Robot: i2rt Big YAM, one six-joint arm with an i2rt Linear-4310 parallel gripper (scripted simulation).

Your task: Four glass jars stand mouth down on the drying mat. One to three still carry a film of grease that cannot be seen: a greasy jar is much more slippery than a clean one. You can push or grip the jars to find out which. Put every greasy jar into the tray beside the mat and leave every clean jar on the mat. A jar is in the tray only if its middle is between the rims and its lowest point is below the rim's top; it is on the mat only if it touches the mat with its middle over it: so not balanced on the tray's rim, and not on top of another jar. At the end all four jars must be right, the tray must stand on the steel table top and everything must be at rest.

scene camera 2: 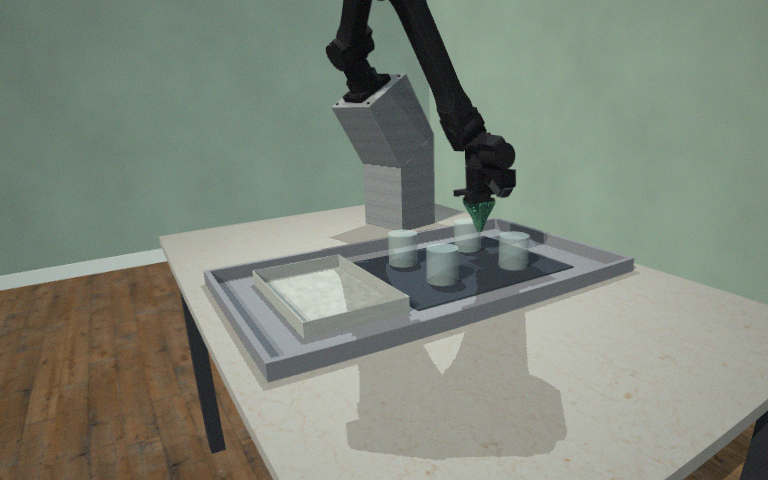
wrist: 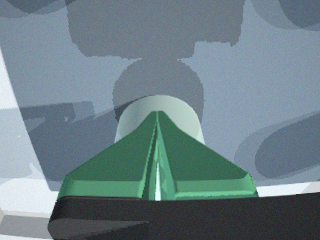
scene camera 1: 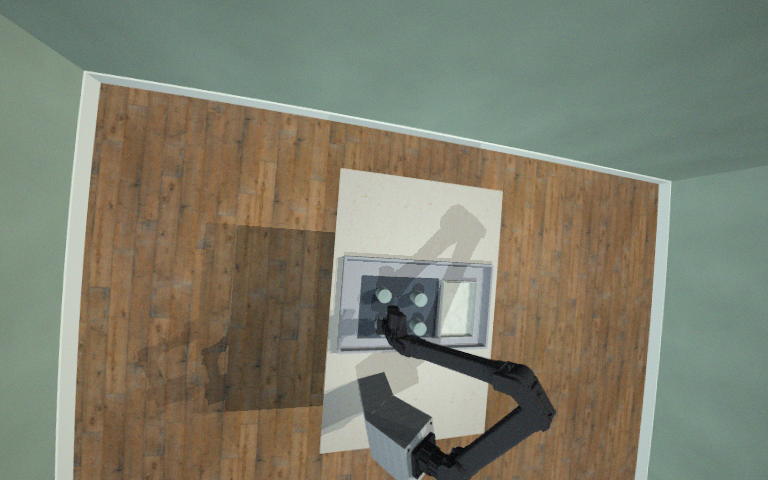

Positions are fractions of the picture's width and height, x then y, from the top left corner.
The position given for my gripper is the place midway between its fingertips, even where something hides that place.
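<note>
My gripper (scene camera 2: 0.62, 0.48), also (wrist: 0.49, 0.51). Glass jar (scene camera 2: 0.58, 0.54). Glass jar (scene camera 2: 0.52, 0.51). Glass jar (scene camera 2: 0.61, 0.49). Glass jar (scene camera 2: 0.67, 0.51). Tray (scene camera 2: 0.40, 0.61), also (scene camera 1: 0.60, 0.63). In the wrist view, tray out of frame.
</note>
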